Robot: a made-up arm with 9 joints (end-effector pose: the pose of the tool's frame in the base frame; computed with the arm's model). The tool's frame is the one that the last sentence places. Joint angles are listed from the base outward.
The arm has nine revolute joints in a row. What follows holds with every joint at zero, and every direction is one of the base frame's.
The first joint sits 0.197 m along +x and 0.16 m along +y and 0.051 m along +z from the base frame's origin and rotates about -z.
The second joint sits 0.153 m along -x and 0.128 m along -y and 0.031 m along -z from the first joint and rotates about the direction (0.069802, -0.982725, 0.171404).
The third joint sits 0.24 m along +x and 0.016 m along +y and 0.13 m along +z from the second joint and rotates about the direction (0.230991, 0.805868, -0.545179).
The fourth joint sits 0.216 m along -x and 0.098 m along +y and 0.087 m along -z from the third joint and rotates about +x.
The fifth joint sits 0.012 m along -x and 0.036 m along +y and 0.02 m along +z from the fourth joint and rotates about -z.
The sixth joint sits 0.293 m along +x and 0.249 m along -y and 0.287 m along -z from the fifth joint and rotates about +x.
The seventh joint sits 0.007 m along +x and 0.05 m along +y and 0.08 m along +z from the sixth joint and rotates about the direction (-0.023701, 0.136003, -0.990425).
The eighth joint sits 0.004 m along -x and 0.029 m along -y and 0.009 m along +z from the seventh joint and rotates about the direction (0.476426, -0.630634, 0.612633).
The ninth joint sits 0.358 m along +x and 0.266 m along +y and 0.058 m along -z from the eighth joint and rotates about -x.
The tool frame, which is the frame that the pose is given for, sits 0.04 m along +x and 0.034 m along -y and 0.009 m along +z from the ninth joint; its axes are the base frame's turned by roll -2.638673, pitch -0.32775 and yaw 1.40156 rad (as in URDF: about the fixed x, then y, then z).
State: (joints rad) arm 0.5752 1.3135 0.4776 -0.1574 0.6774 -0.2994 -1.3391 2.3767 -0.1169
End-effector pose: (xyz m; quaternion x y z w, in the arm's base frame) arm -0.4568 0.0476 0.0130 -0.3911 0.8937 0.1583 0.1529
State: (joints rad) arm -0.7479 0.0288 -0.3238 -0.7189 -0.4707 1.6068 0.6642 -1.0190 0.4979
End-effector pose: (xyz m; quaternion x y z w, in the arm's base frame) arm 0.6119 0.3346 -0.3922 -0.4425 -0.4517 0.7453 0.2112
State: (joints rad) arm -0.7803 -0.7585 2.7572 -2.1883 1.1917 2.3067 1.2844 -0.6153 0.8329
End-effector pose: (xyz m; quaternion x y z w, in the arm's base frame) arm 0.5405 -0.1972 -0.0994 -0.2267 0.7462 0.6091 0.1441
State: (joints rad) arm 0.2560 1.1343 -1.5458 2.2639 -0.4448 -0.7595 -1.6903 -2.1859 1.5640
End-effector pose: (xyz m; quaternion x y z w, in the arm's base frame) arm -0.2724 0.7482 0.1008 0.4370 -0.0218 0.5178 0.7351
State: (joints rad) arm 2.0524 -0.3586 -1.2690 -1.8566 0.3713 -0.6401 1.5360 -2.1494 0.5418
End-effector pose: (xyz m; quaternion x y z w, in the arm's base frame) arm -0.3402 0.4991 0.0620 0.0727 -0.5730 0.7268 0.3717
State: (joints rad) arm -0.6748 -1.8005 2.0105 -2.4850 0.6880 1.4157 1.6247 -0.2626 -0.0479
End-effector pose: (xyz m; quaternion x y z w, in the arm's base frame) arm 0.5642 -0.5405 -0.4392 0.2451 -0.3000 -0.7407 0.5489
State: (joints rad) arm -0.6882 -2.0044 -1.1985 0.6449 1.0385 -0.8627 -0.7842 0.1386 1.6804
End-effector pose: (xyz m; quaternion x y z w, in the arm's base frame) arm -0.3841 -0.2067 -0.5968 -0.1486 0.6683 -0.6942 0.2220
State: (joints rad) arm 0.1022 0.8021 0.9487 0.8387 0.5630 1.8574 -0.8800 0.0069 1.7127
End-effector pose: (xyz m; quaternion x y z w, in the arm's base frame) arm -0.1863 -0.1025 -0.2185 -0.7472 0.0320 -0.5430 0.3819
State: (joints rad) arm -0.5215 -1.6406 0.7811 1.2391 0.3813 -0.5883 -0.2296 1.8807 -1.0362
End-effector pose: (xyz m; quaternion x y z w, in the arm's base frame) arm 0.3255 0.1789 -0.2522 -0.5068 -0.3211 -0.5242 0.6044
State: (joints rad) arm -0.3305 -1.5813 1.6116 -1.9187 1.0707 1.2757 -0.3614 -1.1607 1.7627
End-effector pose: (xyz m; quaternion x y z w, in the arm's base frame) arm 0.4090 -0.4669 -0.4379 -0.5823 -0.1131 -0.7804 0.1977
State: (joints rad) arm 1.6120 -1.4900 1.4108 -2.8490 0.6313 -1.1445 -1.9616 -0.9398 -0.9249
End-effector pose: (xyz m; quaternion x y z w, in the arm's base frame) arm -0.4085 -0.1974 -0.7088 0.4476 -0.5033 0.6916 0.2609
